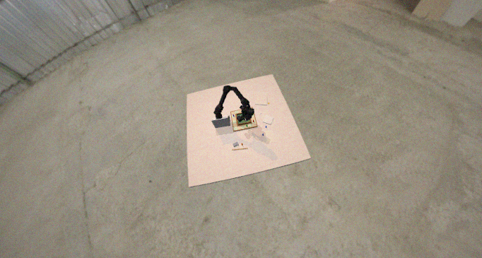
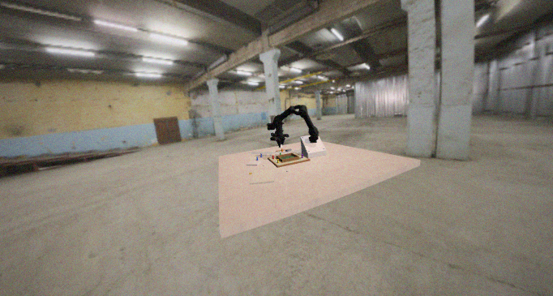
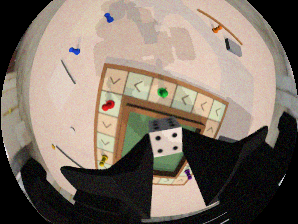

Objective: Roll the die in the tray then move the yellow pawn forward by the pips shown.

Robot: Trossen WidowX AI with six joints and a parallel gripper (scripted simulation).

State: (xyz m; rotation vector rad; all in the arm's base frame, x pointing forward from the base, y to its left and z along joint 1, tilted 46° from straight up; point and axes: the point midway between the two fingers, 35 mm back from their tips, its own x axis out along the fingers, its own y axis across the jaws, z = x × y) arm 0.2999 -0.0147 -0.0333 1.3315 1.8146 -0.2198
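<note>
My gripper tip is now 70 mm short of the yellow pawn, 160 mm to the right of it and 80 mm above it. Round my gripper tip: red pawn: 80 mm ahead, 20 mm to the left, 80 mm below; then white die: right at my gripper tip; then green pawn: 30 mm to the right, 80 mm below.
</note>
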